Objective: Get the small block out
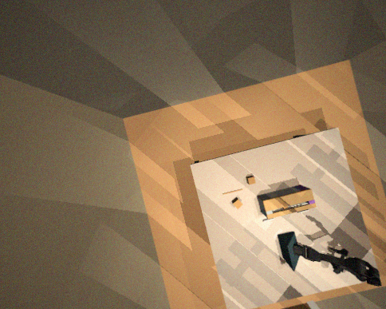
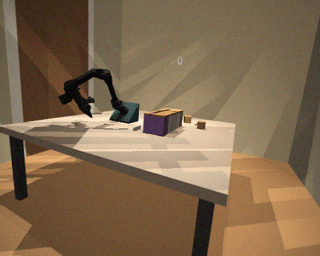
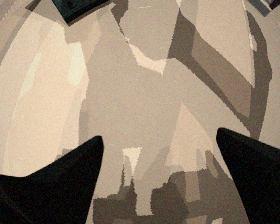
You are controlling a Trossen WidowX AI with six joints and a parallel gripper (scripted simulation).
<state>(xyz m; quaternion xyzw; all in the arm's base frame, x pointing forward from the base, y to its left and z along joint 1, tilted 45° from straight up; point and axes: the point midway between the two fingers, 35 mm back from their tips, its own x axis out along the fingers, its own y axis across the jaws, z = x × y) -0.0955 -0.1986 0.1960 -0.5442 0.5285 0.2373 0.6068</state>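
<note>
Right now my gripper tip is 430 mm short of the box, 260 mm to the right of it and 10 mm below it. Also, from my gripper tip: thin stick 600 mm ahead, 650 mm to the left, 50 mm below.
</note>
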